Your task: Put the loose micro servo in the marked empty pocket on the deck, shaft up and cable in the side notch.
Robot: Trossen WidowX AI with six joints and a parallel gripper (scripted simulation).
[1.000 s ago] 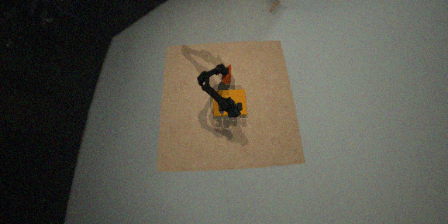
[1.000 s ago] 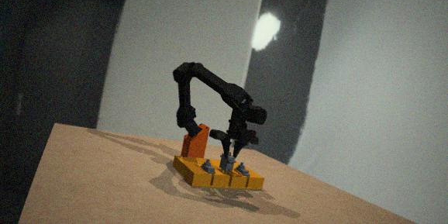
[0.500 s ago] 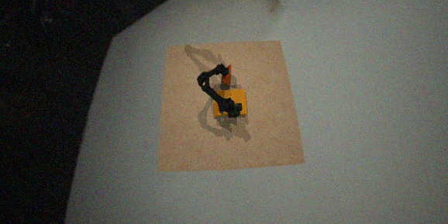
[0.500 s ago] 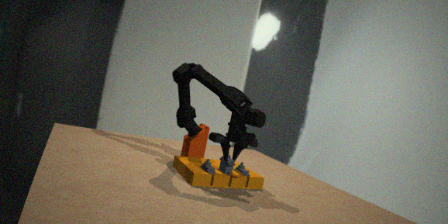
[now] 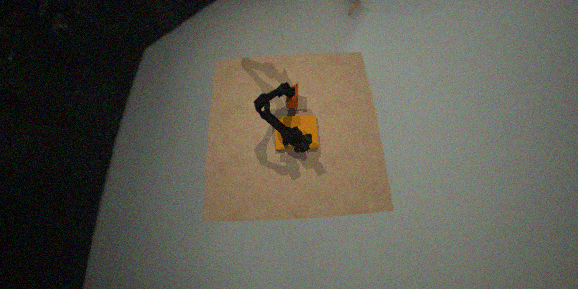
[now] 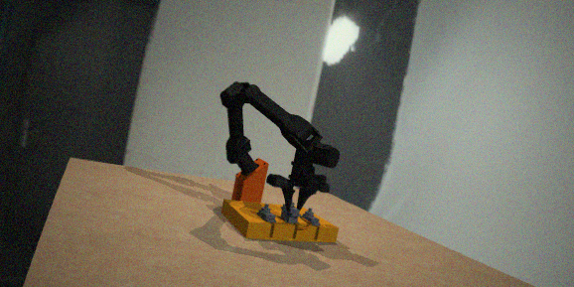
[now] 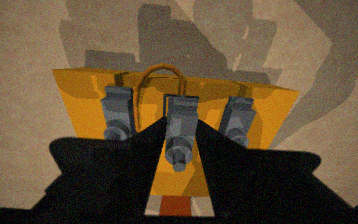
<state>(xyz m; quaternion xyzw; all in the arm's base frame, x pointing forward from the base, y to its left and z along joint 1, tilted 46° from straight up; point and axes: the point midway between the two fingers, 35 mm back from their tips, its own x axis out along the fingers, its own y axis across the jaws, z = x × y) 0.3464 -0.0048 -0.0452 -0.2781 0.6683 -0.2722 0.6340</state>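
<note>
The orange deck lies 120 mm behind my gripper tip and 60 mm below it.
</note>
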